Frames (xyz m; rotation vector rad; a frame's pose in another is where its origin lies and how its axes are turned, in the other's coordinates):
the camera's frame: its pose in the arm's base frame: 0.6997 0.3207 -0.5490 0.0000 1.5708 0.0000
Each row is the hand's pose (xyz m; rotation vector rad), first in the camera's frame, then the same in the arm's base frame.
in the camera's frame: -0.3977 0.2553 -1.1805 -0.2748 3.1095 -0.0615
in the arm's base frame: -0.4808 0.5760 -0.1513 0.1698 -1.5855 -0.1077
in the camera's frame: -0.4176 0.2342 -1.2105 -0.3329 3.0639 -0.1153
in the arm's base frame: -0.5108 0.5549 -0.1314 0.2304 -1.6209 -0.1119
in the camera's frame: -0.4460 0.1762 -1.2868 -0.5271 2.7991 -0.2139
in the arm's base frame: -0.5871 0.4969 -0.1030 0.4235 -1.8341 -0.1790
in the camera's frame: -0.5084 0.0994 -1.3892 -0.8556 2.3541 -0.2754
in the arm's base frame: -0.6895 0.4201 -0.0406 0.7599 -2.1257 -0.3898
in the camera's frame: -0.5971 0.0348 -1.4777 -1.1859 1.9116 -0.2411
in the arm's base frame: -0.7780 0.3555 0.0481 1.1047 -2.3035 -0.7314
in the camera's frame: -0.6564 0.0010 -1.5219 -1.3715 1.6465 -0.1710
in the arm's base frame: -0.8222 0.3217 0.1074 1.2894 -2.3485 -1.0035
